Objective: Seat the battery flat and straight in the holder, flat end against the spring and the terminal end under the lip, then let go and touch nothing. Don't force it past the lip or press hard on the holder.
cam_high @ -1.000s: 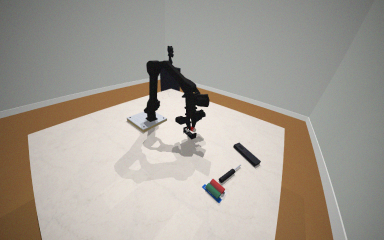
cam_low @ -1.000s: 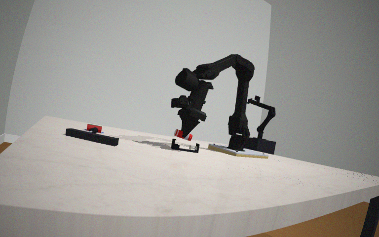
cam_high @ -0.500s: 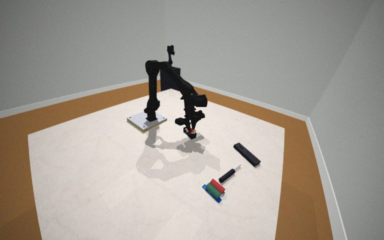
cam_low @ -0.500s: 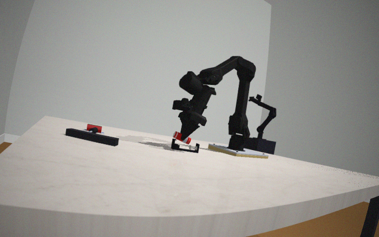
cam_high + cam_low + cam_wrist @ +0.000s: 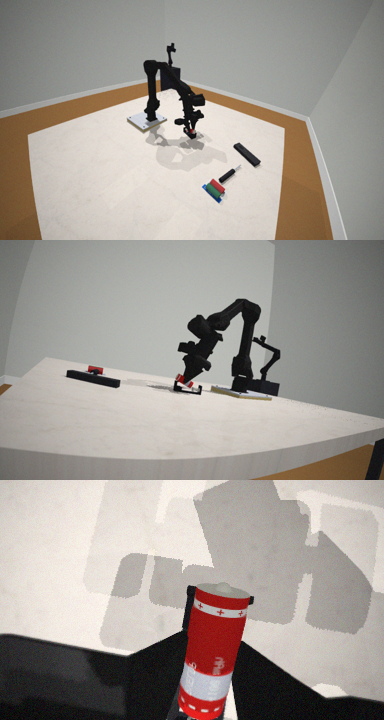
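Now: the red battery 1 cm above my gripper tip. The rest, counted from my gripper tip: long black bar: 33 cm ahead, 10 cm to the left, 2 cm below; then black-handled screwdriver: 32 cm ahead, 7 cm to the right, 2 cm below.
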